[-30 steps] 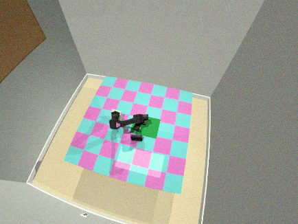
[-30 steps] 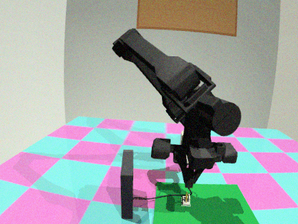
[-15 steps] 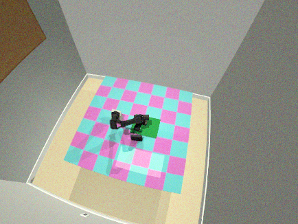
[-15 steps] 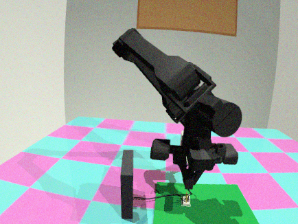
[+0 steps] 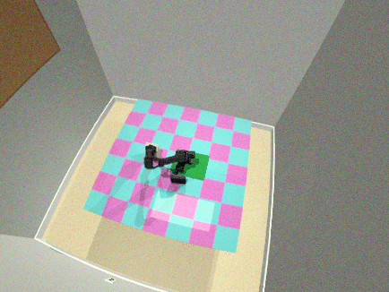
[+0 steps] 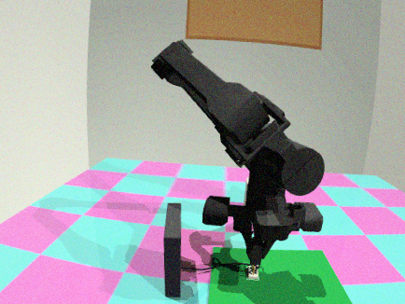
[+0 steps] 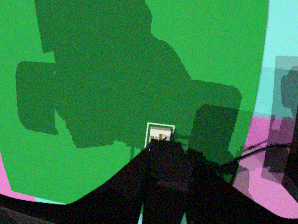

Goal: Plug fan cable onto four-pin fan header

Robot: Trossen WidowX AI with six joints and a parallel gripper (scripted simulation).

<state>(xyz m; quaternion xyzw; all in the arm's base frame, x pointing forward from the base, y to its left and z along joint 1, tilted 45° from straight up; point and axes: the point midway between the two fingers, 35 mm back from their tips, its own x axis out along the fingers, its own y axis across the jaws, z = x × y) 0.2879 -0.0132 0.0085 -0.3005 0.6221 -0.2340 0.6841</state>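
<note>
The white four-pin fan header lies 50 mm below my gripper tip and 20 mm behind it. Round my gripper tip: black fan (130 mm to the right, 10 mm ahead, 10 mm above); then green board (70 mm below, 50 mm to the left, 50 mm ahead); then black plug (10 mm behind, 10 mm above).
</note>
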